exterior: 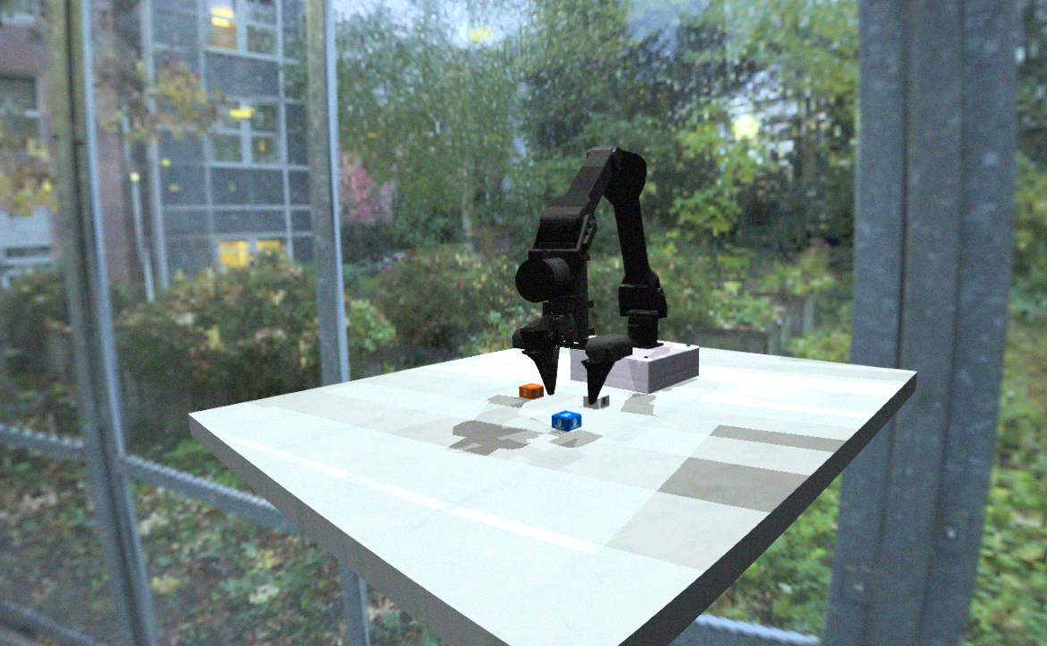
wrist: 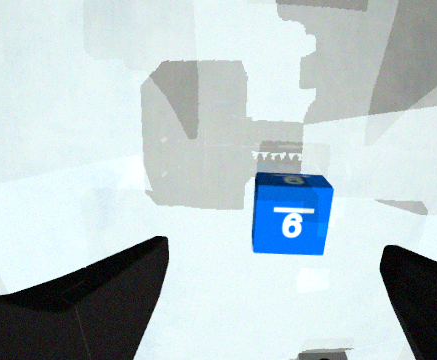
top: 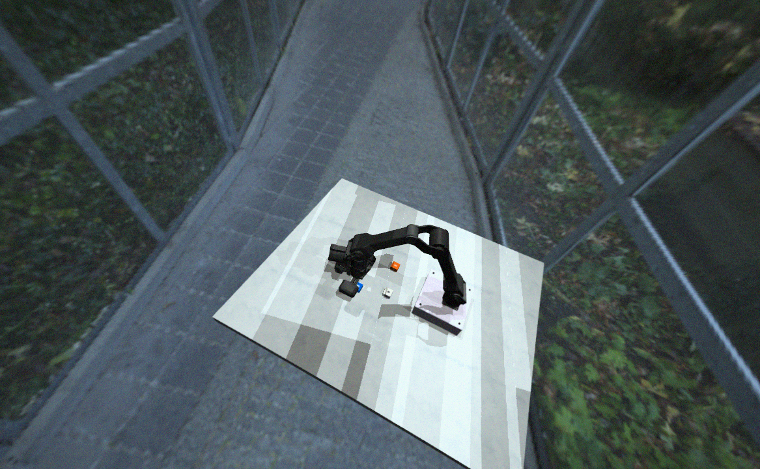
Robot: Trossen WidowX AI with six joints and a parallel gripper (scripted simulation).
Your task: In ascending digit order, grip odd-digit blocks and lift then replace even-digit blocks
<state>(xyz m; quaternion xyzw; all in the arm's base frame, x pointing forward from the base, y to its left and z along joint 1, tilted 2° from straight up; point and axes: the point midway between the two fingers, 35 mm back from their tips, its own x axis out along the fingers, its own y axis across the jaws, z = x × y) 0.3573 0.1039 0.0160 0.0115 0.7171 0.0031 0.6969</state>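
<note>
My gripper tip is now 3 cm above the blue block and 1 cm to the left of it. The rest, counted from my gripper tip: white block: 12 cm behind, 4 cm to the right, 3 cm below; then orange block: 17 cm to the right, 10 cm behind, 3 cm below.
</note>
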